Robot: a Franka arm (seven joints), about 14 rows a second.
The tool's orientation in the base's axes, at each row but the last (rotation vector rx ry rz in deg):
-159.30 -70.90 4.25
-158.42 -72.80 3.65
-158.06 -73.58 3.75
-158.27 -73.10 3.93
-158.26 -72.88 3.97
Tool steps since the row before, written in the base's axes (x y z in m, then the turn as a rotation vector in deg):
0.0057 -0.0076 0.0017 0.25 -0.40 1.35
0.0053 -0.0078 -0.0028 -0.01 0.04 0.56
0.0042 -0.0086 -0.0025 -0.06 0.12 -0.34
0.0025 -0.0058 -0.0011 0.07 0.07 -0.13
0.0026 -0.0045 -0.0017 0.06 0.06 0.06
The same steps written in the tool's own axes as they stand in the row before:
-0.0018 0.0091 -0.0027 -0.14 0.30 -1.39
-0.0025 0.0093 0.0018 0.03 -0.09 -0.55
-0.0039 0.0090 0.0015 0.05 -0.09 0.35
-0.0028 0.0057 0.0005 0.10 0.02 0.13
-0.0017 0.0051 0.0012 0.08 0.00 -0.06

